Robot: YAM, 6 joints.
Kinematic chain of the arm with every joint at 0, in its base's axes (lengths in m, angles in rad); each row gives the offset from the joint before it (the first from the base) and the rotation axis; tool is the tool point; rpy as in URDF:
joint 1: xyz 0 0 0.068 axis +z
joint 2: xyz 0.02 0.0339 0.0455 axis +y
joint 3: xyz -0.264 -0.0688 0 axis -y
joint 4: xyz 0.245 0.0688 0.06 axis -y
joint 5: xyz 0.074 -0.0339 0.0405 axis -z
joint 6: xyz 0.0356 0 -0.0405 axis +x
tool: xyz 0 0 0 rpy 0 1.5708 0
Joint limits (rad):
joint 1: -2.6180..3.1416
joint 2: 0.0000..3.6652
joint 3: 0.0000..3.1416
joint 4: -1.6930..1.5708
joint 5: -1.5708..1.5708
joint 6: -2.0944..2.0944
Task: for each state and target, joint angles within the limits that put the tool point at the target. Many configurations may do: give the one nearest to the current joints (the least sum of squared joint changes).
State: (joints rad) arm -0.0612 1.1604 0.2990 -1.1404 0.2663 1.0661
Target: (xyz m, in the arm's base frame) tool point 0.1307 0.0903 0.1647
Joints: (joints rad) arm 0.6302 1.1922 0.6094 -0.9989 0.1146 1.0661
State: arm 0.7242 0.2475 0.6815 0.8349 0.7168 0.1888
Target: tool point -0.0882 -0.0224 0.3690
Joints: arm 0.0140 0.0000 0.4499 1.5110 0.6365 0.1888
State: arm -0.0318 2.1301 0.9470 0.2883 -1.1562 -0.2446
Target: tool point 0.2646 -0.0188 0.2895
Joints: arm -0.2004 1.2444 0.7797 0.2491 -1.2942 -0.2446
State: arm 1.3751 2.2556 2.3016 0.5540 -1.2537 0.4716
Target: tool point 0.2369 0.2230 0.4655
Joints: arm 0.6459 1.5236 1.5072 0.4498 -1.4860 0.4716
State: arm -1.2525 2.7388 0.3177 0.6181 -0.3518 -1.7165
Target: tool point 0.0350 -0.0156 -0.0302
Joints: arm -1.0024 2.6202 0.0406 0.5917 -0.6344 -1.7165
